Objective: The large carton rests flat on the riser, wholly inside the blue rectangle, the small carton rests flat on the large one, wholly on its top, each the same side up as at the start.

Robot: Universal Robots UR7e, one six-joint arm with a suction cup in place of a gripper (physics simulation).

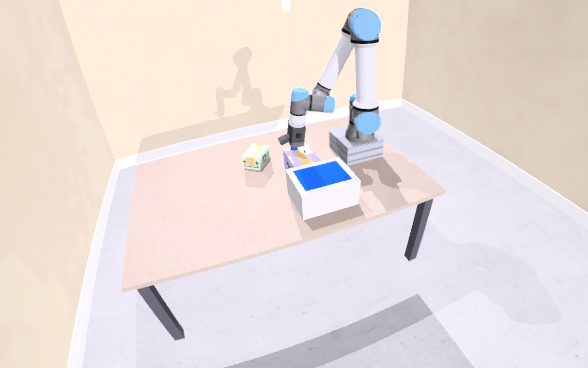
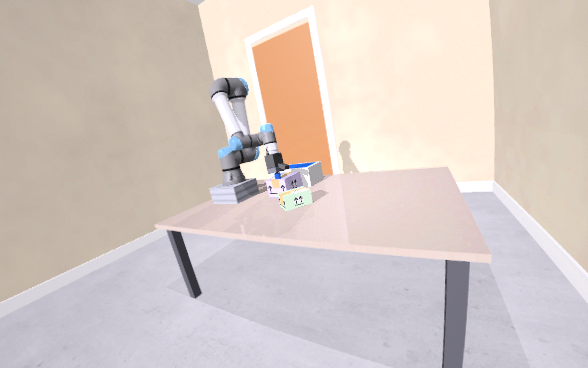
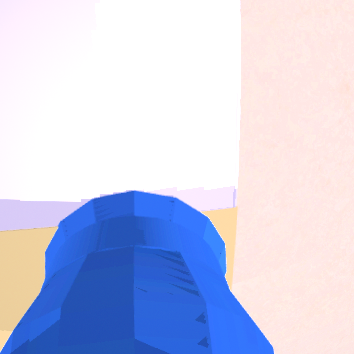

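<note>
The large carton (image 1: 307, 158) (image 2: 287, 182) (image 3: 140, 105) is lavender with a tan tape strip and a white label. It stands on the table just behind the white riser (image 1: 329, 201) (image 2: 314, 174). The riser's top bears the blue rectangle (image 1: 322, 175) (image 2: 300, 165), which has nothing on it. My blue suction cup (image 1: 294, 148) (image 2: 277, 175) (image 3: 133, 211) presses on the large carton's top near one edge, by the tape. The small green carton (image 1: 256, 157) (image 2: 295, 198) stands upright on the table to the left, apart from the large one.
The arm's grey base block (image 1: 356, 147) (image 2: 230, 191) stands behind and to the right of the riser. The pale table (image 1: 201, 226) stretches wide to the left and front. An orange door (image 2: 289, 98) is in the wall beyond.
</note>
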